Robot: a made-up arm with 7 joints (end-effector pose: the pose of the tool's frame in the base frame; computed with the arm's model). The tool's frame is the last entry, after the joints. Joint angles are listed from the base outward.
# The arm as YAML. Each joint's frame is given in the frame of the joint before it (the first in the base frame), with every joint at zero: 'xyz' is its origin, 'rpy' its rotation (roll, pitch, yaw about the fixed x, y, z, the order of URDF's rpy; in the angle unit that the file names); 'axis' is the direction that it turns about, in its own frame. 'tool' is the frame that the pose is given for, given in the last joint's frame.
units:
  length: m
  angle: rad
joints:
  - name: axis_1
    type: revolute
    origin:
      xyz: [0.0, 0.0, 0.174]
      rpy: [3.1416, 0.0, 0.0]
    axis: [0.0, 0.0, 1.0]
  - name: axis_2
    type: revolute
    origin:
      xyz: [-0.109, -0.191, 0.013]
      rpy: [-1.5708, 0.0, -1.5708]
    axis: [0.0, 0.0, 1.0]
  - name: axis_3
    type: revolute
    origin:
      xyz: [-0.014, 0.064, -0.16]
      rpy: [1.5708, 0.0, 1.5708]
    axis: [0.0, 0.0, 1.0]
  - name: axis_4
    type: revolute
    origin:
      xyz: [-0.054, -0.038, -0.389]
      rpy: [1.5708, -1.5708, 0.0]
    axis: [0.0, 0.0, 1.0]
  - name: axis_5
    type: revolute
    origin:
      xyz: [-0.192, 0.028, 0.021]
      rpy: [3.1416, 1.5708, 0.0]
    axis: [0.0, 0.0, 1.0]
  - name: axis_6
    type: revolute
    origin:
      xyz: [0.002, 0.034, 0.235]
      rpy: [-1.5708, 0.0, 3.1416]
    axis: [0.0, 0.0, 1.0]
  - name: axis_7
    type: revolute
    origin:
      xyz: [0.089, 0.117, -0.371]
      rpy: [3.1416, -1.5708, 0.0]
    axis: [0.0, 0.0, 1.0]
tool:
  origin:
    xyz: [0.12, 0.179, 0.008]
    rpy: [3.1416, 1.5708, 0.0]
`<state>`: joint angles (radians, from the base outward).
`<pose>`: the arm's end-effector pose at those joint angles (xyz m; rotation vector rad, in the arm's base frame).
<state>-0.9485 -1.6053 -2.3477 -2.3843 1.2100 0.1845 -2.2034</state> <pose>-0.0222 0.1548 0.5369 -1.1275 -2.2960 0.0735</pose>
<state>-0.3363 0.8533 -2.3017 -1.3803 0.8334 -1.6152 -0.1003</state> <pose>0.4071 -0.3394 -0.1929 0.5331 2.7687 0.2087</pose>
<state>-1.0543 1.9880 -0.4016 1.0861 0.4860 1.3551 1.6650</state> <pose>-0.2983 -0.7112 -0.0934 -0.7893 1.0540 -0.1898</pose>
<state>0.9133 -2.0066 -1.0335 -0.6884 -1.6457 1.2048 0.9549</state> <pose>0.7109 0.3389 0.6814 2.2294 -1.4783 0.8661</pose>
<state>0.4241 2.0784 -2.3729 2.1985 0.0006 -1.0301 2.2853</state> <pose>-0.0293 0.1054 0.4806 -0.9707 1.7607 0.2126</pose>
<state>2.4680 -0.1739 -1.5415 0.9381 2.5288 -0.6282 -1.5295</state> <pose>-0.1915 0.6576 0.3570 -1.4205 1.4534 0.3208</pose>
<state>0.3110 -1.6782 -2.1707 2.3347 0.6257 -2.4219 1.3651</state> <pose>-0.0500 0.0225 -0.0850 1.3385 -1.2668 0.3392</pose>
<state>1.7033 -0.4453 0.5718 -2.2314 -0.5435 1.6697 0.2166</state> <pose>-0.2912 0.5341 0.0133 -2.4690 -0.8236 1.6072</pose>
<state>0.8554 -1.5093 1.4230 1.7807 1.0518 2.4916 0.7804</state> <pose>0.4350 0.5725 0.3273 -2.8357 0.2491 -0.9425</pose>
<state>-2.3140 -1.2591 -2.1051 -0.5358 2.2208 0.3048 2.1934</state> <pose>-0.3199 0.3789 0.5296 2.0602 0.3663 0.7695</pose>
